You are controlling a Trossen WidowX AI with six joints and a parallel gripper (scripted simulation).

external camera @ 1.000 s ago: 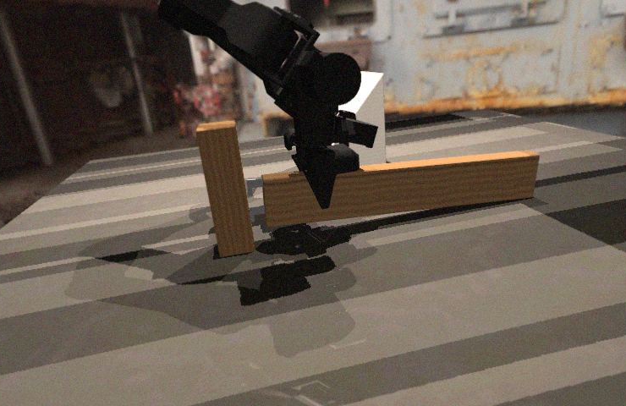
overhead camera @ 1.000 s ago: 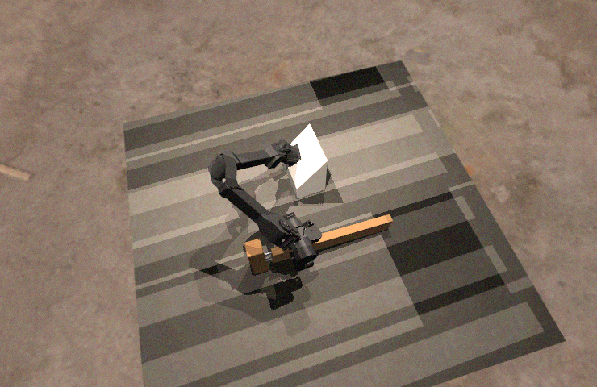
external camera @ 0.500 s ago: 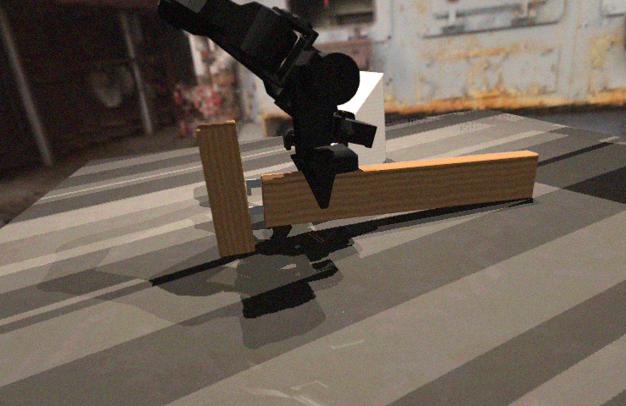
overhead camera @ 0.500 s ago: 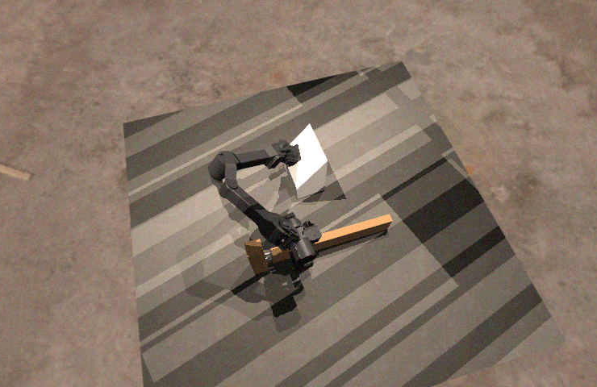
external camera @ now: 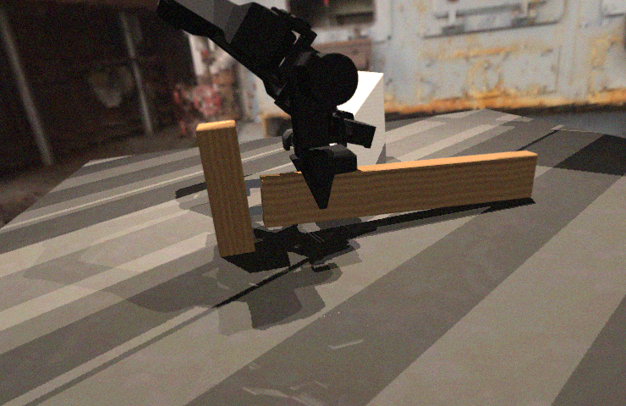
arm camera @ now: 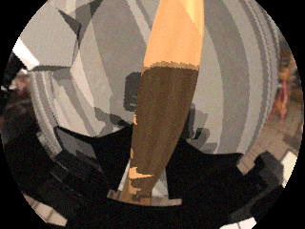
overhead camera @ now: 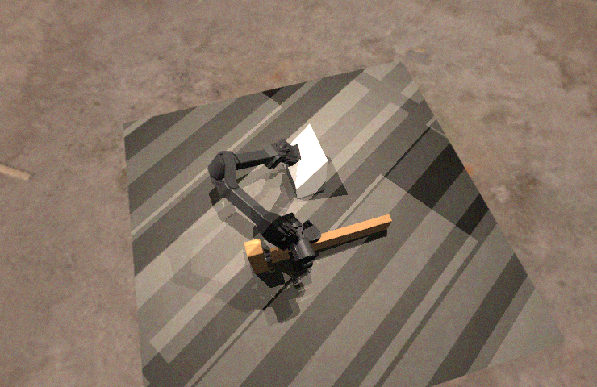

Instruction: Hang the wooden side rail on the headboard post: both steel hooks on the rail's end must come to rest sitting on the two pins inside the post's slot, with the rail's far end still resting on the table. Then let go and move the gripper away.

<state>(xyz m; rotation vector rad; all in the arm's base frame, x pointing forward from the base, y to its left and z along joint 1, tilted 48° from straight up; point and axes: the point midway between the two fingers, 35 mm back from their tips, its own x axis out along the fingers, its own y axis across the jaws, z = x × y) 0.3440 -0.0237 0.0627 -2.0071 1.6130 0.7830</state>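
Now: the headboard post 13 cm to the right of my gripper tip, 4 cm above it and 1 cm ahead of it.
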